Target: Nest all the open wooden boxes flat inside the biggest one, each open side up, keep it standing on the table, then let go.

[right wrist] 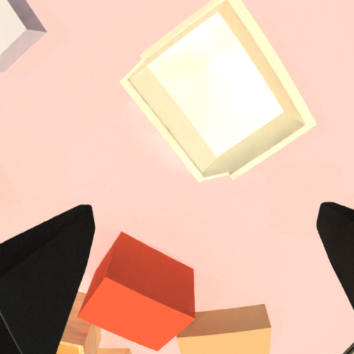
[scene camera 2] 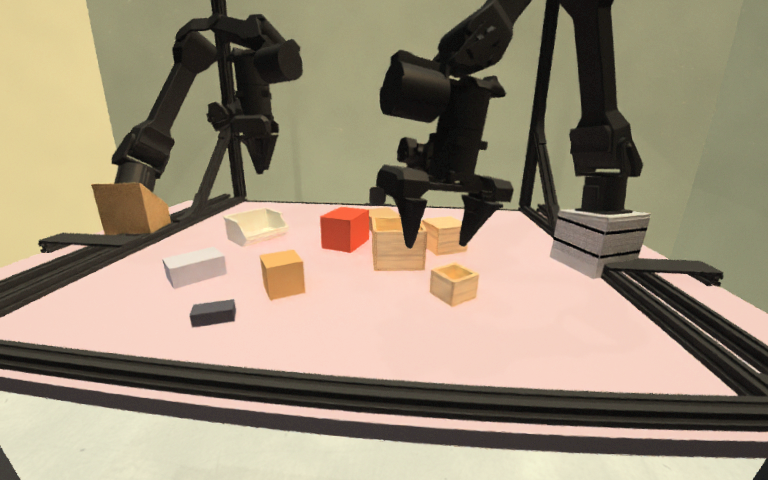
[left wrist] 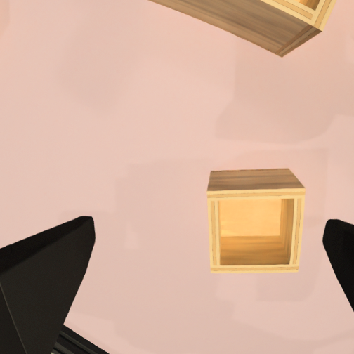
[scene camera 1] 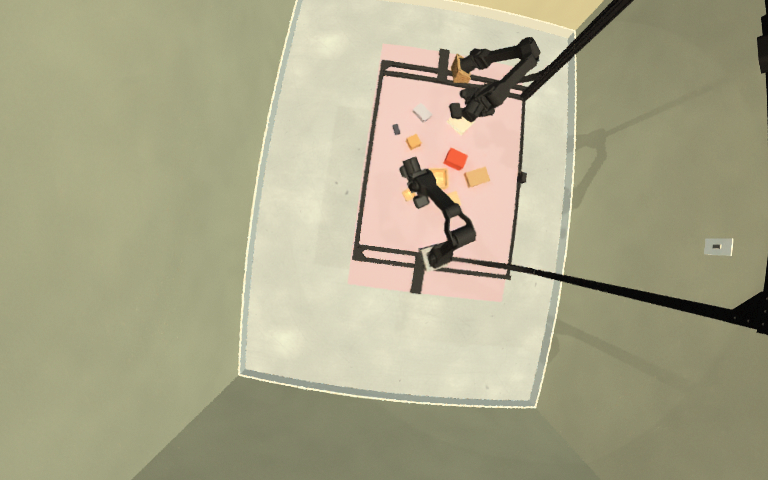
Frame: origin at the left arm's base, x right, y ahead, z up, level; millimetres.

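Where they show: left gripper, fingertip midpoint: [scene camera 2: 436,246]; right gripper, fingertip midpoint: [scene camera 2: 263,171]; left arm's base, origin of the base link: [scene camera 2: 602,211] [scene camera 1: 434,257]; right arm's base, origin of the base link: [scene camera 2: 131,194] [scene camera 1: 464,65].
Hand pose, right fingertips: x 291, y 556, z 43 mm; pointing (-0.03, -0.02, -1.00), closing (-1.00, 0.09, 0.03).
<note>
Things, the pixels of their top centre, and the offset from my right fingertips.
- biggest open wooden box, middle of its top: [scene camera 2: 397,223] [scene camera 1: 438,177] dy -220, dx -177, dz -72 mm
- smallest open wooden box, middle of its top: [scene camera 2: 454,271] [scene camera 1: 409,193] dy -255, dx -320, dz -104 mm
- red block, middle of its top: [scene camera 2: 345,213] [scene camera 1: 457,157] dy -150, dx -66, dz -78 mm
- tan block, middle of its top: [scene camera 2: 382,213] [scene camera 1: 478,176] dy -253, dx +17, dz -107 mm
- cream tray, middle of its top: [scene camera 2: 255,215] [scene camera 1: 461,120] dy +24, dx +13, dz -91 mm
- grey block, middle of its top: [scene camera 2: 193,257] [scene camera 1: 422,111] dy +112, dx -151, dz -109 mm
- orange block, middle of its top: [scene camera 2: 280,258] [scene camera 1: 414,140] dy -23, dx -234, dz -92 mm
- dark block, middle of its top: [scene camera 2: 212,306] dy +63, dx -292, dz -124 mm
The biggest open wooden box [scene camera 1: 439,177] [scene camera 2: 398,252] [left wrist: 240,22] stands upright on the table. The smallest open wooden box [scene camera 1: 407,195] [scene camera 2: 453,287] [left wrist: 256,269] stands apart from it, open side up; its inside shows empty in the left wrist view. Another wooden box [scene camera 1: 454,197] [scene camera 2: 445,238] stands behind, beside the biggest; I cannot tell whether its top is open. My left gripper [scene camera 2: 436,245] [left wrist: 211,230] is open and empty, pointing down above the table, with the smallest box between its fingertips in the left wrist view, closer to the right-hand fingertip. My right gripper [scene camera 2: 261,170] [right wrist: 208,216] is open and empty, high up.
A red block [scene camera 1: 455,159] [scene camera 2: 344,229] [right wrist: 140,300] and a tan block [scene camera 1: 477,176] [right wrist: 225,341] stand near the biggest box. A cream tray [scene camera 2: 256,227] [right wrist: 170,131], a grey block [scene camera 2: 195,268], an orange block [scene camera 2: 283,275] and a dark block [scene camera 2: 212,313] lie toward the left in scene camera 2.
</note>
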